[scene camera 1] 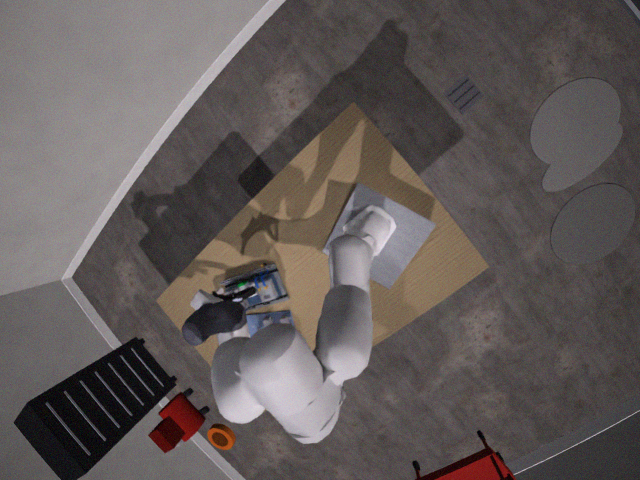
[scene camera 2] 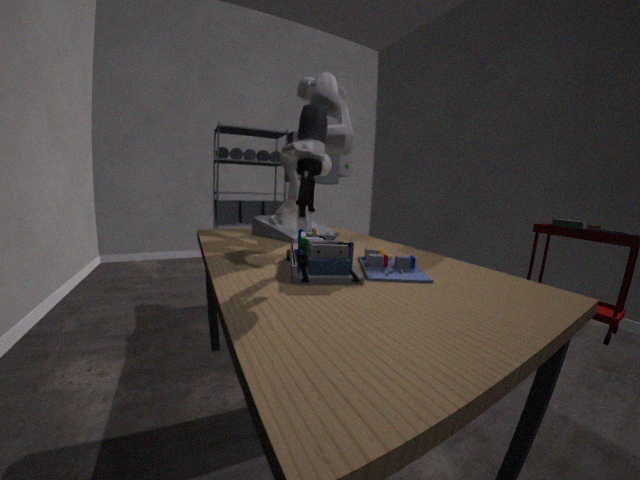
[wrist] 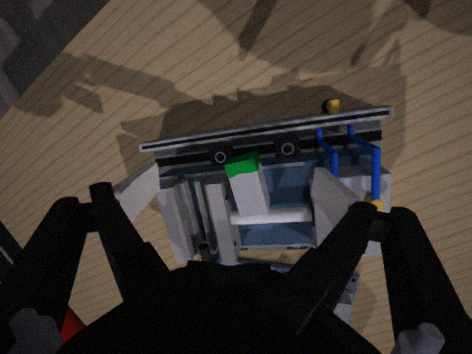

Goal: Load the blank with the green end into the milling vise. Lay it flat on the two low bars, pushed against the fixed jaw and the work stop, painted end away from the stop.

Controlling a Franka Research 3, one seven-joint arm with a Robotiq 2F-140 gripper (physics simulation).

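Note:
The blank with the green end (wrist: 251, 192) (scene camera 1: 242, 284) (scene camera 2: 303, 243) is in the milling vise (wrist: 217, 215) (scene camera 1: 273, 292) (scene camera 2: 329, 267). In the wrist view its green end points toward the long rear rail and its grey end is by a white round bar (wrist: 280, 215). It is slightly slanted, close beside the slotted grey jaw parts on the left. I cannot tell whether it touches them or lies fully flat. My gripper (wrist: 235, 178) (scene camera 1: 233, 295) (scene camera 2: 306, 210) is wide open and empty, above the vise, with its fingers to either side of the blank in the wrist view.
Blue hoses (wrist: 376, 170) with yellow tips rise over the vise's right side. A blue tray (scene camera 2: 395, 277) (scene camera 1: 252, 324) beside the vise holds blanks with red, blue and yellow ends. The arm's grey base plate (scene camera 1: 408, 248) is farther along the wooden table (scene camera 2: 361, 361).

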